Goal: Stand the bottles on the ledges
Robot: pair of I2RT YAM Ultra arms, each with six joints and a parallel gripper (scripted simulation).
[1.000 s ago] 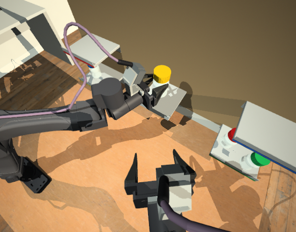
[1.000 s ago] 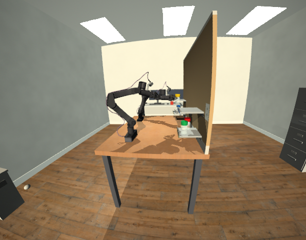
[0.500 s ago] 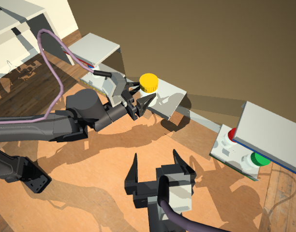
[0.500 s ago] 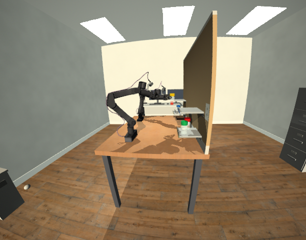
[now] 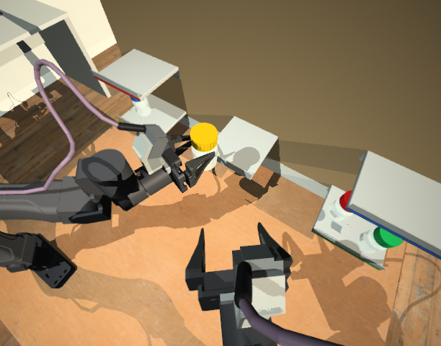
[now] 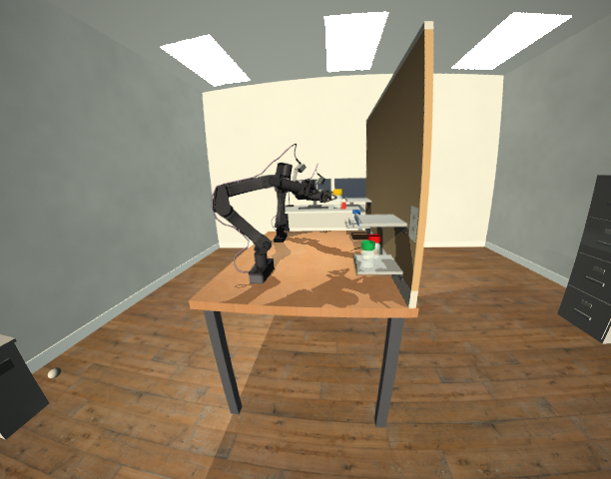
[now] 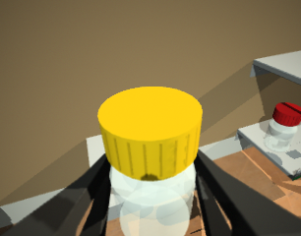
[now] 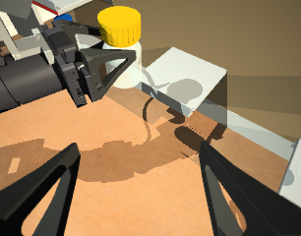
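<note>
My left hand is 400 mm to the right of the blue-capped bottle, 200 mm above it and 190 mm short of it. Round my left hand: yellow-capped bottle: 20 mm below; red-capped bottle: 370 mm to the right, 200 mm below, 120 mm ahead; brown wall: 260 mm ahead, 110 mm above, 50 mm to the right.
</note>
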